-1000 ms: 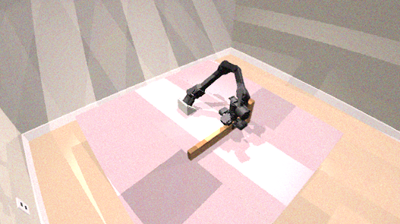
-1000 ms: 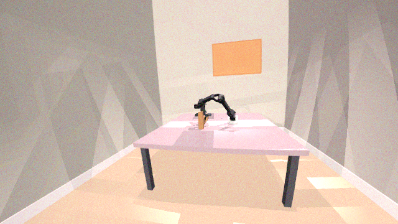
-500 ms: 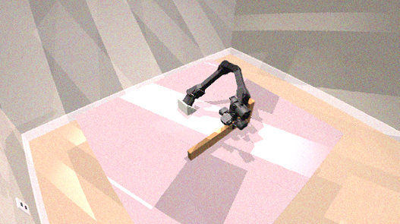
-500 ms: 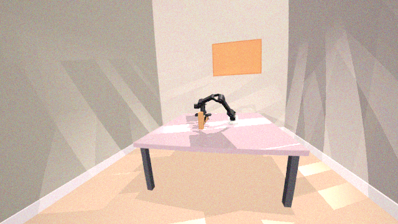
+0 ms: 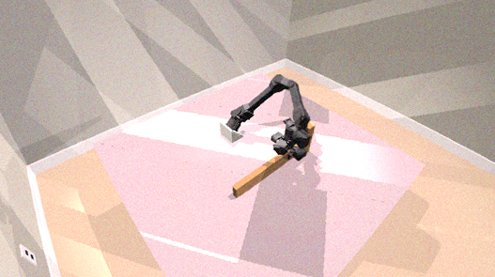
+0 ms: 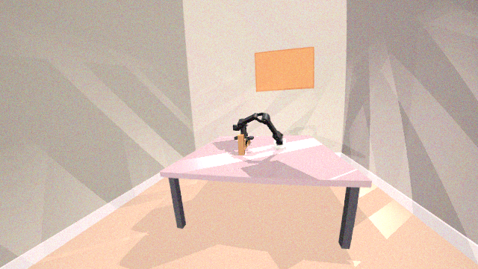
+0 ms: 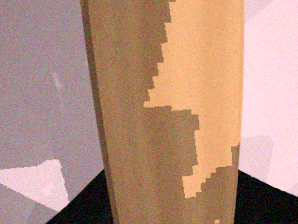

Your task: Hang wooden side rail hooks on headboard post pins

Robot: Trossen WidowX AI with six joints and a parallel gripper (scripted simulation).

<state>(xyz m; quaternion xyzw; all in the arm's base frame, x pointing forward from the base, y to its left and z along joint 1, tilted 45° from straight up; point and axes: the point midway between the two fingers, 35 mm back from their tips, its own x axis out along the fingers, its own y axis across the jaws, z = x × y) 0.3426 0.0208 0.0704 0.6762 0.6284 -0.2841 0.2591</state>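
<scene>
The wooden headboard post lies 13 cm to the left of my gripper tip, 4 cm above it and 1 cm ahead of it.
</scene>
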